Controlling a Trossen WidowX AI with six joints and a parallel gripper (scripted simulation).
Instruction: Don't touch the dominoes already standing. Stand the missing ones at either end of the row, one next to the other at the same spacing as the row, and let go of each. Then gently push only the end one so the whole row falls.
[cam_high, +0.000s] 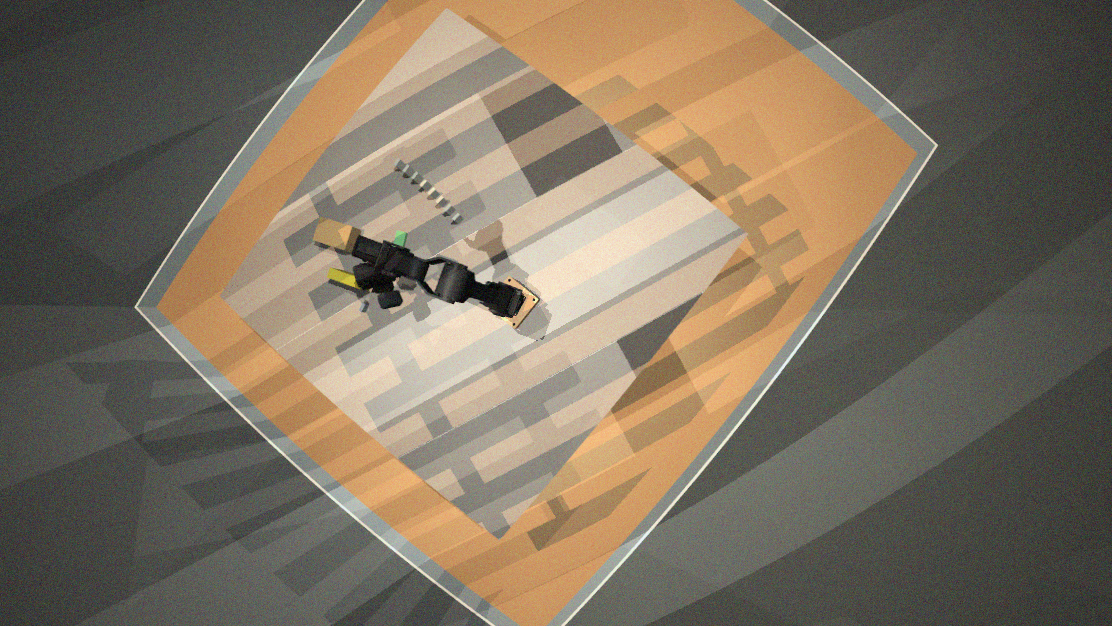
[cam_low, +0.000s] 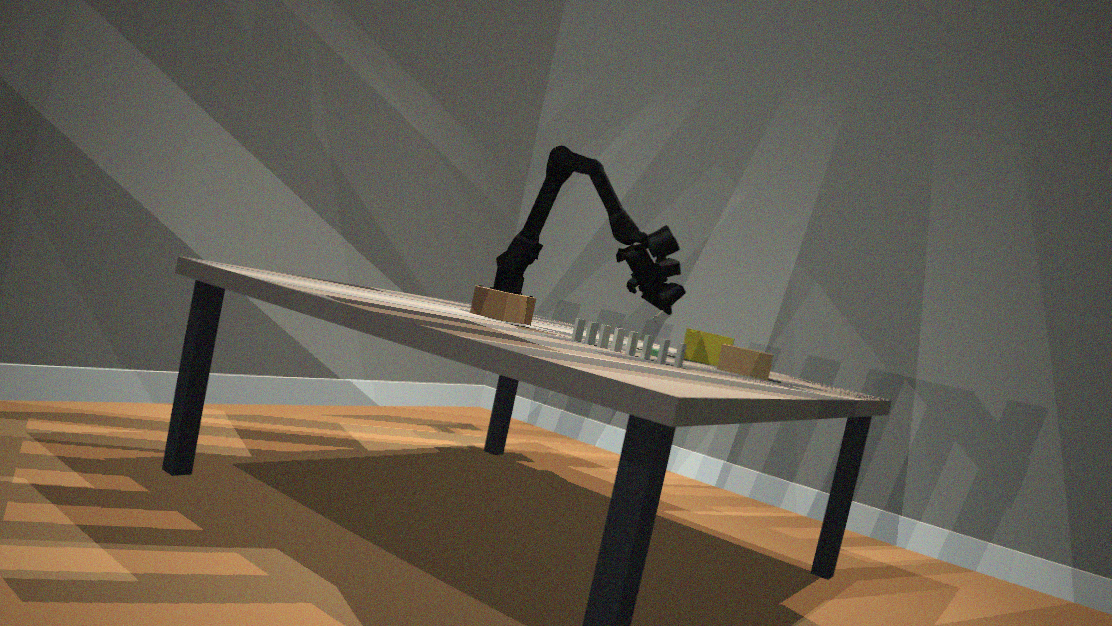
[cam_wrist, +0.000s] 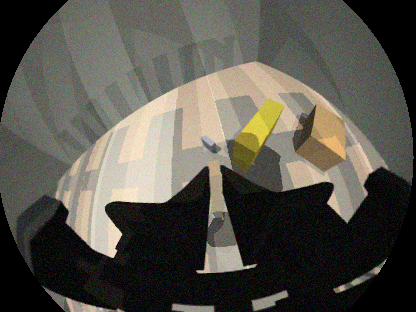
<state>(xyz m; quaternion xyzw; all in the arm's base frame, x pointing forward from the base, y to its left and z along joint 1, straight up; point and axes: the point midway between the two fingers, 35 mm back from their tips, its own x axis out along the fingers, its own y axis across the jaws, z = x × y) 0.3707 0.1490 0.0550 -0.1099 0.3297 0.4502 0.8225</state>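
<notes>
My gripper tip is now 9 cm above the small dark piece, 8 cm to the right of it and 4 cm short of it. The rest, counted from my gripper tip: yellow block (11 cm ahead, 7 cm below, 2 cm to the left); then brown box (24 cm ahead, 8 cm to the right, 7 cm below); then green block (17 cm to the right, 10 cm below, 4 cm ahead).
</notes>
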